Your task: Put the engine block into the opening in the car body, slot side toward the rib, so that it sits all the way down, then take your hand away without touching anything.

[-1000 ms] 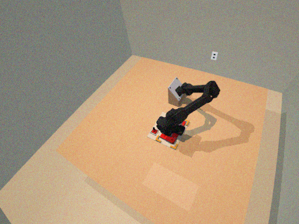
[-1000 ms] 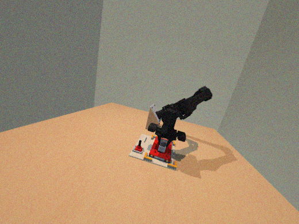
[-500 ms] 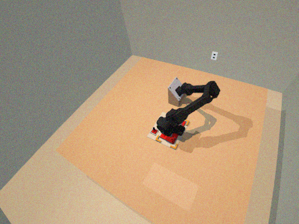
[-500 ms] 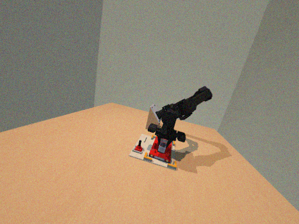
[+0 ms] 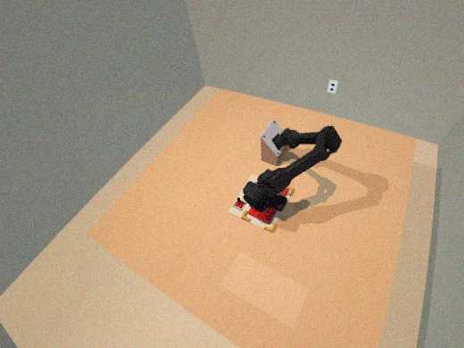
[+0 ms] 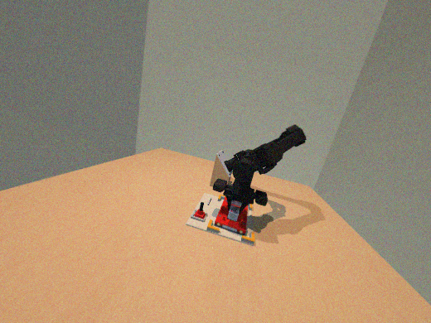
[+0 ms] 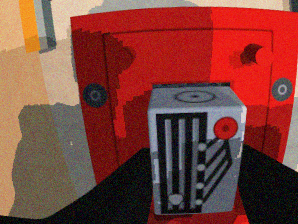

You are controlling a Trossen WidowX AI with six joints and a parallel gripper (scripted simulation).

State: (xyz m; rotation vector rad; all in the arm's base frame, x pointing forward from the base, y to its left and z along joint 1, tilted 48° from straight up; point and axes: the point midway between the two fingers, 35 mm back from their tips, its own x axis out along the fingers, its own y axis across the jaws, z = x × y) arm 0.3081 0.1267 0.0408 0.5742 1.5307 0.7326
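My gripper tip is 1 cm above the engine block. From my gripper tip the other things lie so: grey plate: 2 cm behind, 2 cm to the right, 3 cm below.
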